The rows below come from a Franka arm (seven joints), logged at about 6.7 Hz.
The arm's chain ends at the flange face. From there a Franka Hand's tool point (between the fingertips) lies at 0.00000 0.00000 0.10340 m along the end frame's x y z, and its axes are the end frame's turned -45 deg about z.
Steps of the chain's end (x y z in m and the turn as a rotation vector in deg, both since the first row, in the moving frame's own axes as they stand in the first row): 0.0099, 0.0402, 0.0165, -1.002, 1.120, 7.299; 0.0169, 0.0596, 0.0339, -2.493, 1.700, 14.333; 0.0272, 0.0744, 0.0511, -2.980, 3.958, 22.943
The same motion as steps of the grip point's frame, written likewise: -0.0214, 0.0381, 0.0165, -1.500, 0.083, 7.299; -0.0319, 0.0593, 0.0338, -2.965, -0.561, 14.333; -0.0339, 0.0807, 0.0507, -4.906, 0.692, 22.943
